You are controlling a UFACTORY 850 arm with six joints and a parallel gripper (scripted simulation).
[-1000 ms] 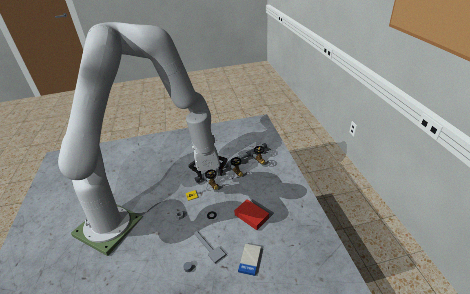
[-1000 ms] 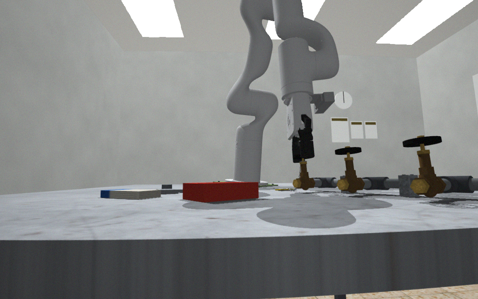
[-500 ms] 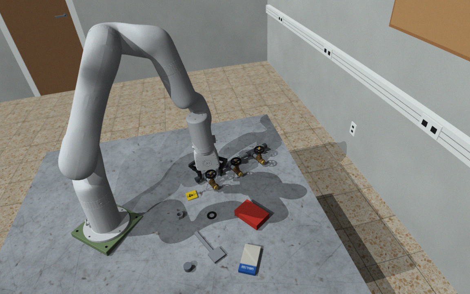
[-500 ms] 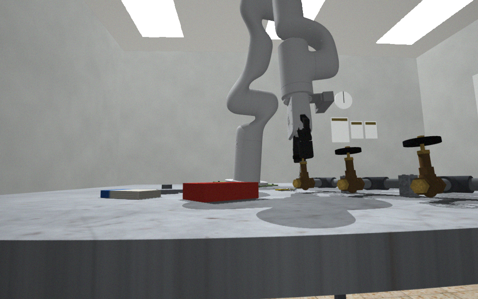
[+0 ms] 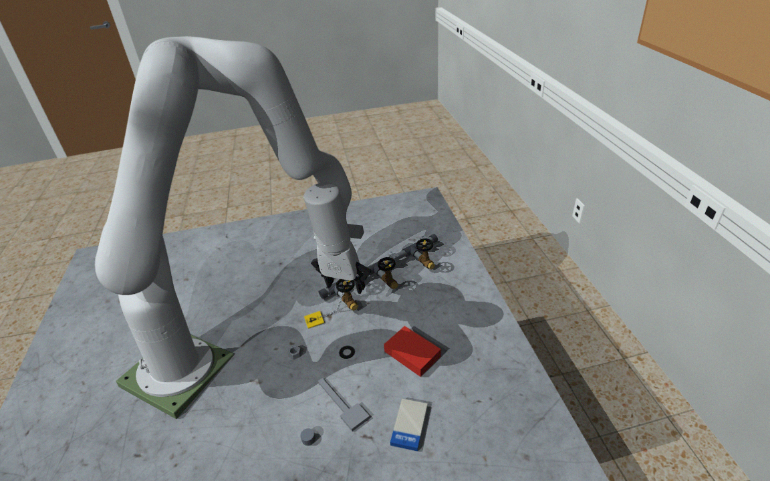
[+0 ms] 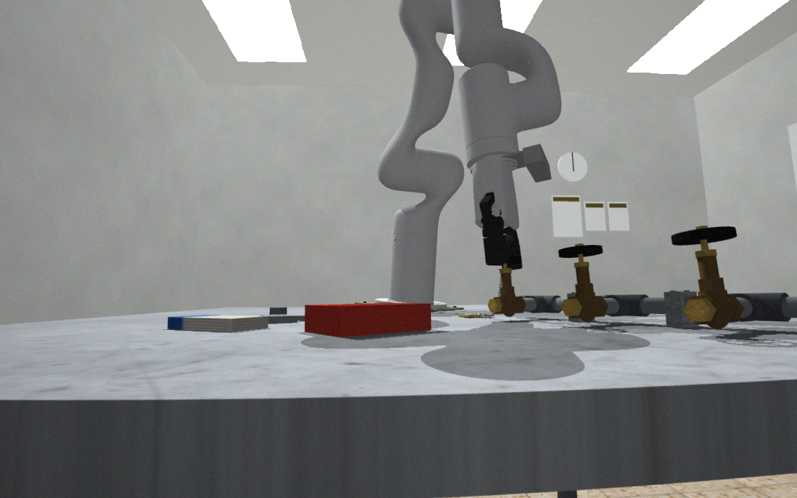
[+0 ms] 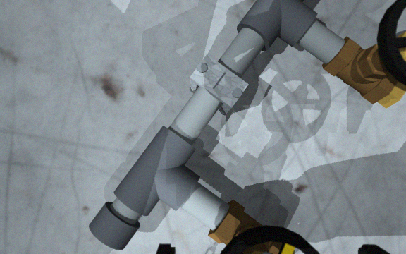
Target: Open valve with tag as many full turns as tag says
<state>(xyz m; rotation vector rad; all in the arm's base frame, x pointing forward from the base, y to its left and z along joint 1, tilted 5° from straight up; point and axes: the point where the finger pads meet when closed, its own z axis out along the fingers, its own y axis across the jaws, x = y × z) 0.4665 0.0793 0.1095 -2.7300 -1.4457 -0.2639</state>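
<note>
My hand is 9 cm past the yellow tag, 2 cm to the left of it and 9 cm above it. From my hand the other things lie so: black washer 4 cm behind, 16 cm to the right, 9 cm below; then red block 13 cm ahead, 21 cm to the right, 8 cm below; then grey nut 17 cm behind, 12 cm to the right, 8 cm below.
</note>
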